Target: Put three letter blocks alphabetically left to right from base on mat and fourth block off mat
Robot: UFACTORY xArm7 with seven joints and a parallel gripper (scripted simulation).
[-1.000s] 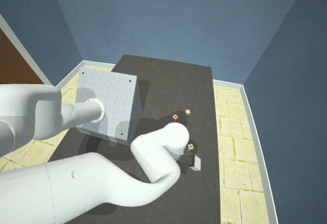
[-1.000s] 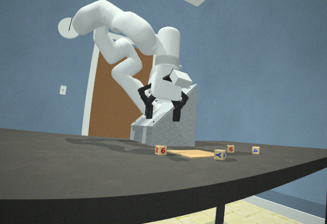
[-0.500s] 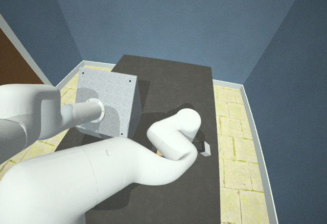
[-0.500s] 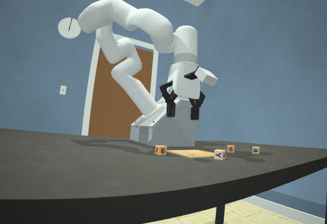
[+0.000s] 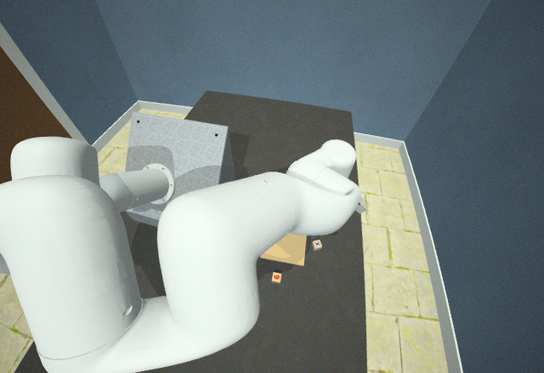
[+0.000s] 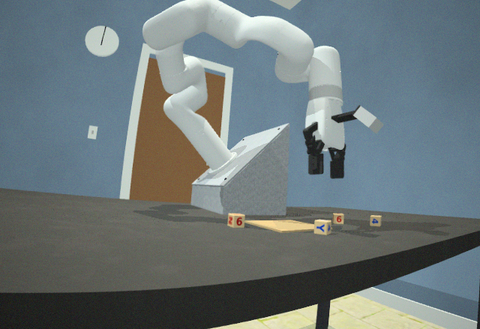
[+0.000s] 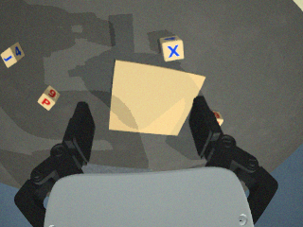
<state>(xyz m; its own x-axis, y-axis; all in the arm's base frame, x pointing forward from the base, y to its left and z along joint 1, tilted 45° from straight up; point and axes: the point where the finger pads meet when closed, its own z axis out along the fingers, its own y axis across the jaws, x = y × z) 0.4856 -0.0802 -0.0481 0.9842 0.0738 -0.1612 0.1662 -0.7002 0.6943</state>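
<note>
My gripper is now 200 mm to the right of the block, 110 mm above it and 10 mm short of it. From my hand the other things lie so: tan mat: 120 mm below, 80 mm behind, 30 mm to the right.
</note>
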